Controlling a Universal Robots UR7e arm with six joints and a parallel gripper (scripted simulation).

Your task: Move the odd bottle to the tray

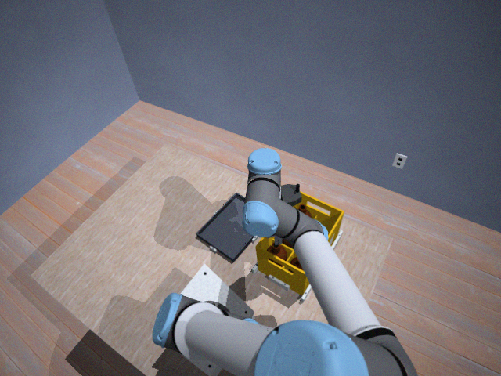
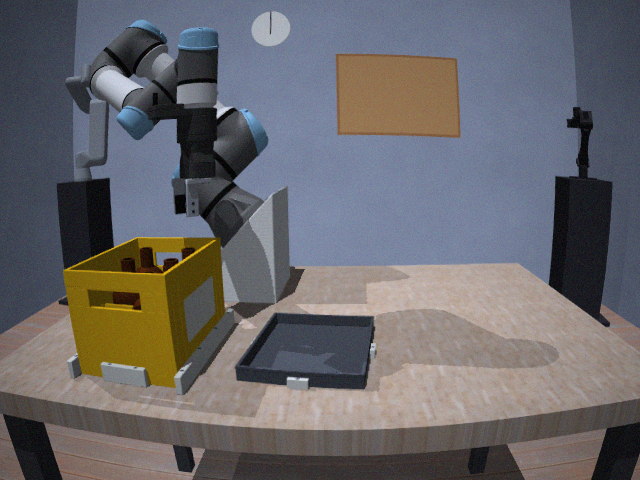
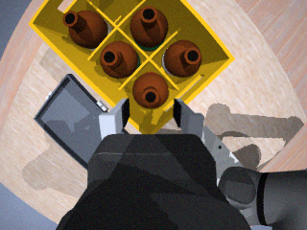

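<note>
Right now the yellow crate is 10 cm ahead of my hand, 3 cm to the right of it and 16 cm below it. The rest, counted from my hand: dark tray 4 cm ahead, 24 cm to the left, 23 cm below; then bottle 18 cm ahead, 2 cm to the left, 15 cm below.
</note>
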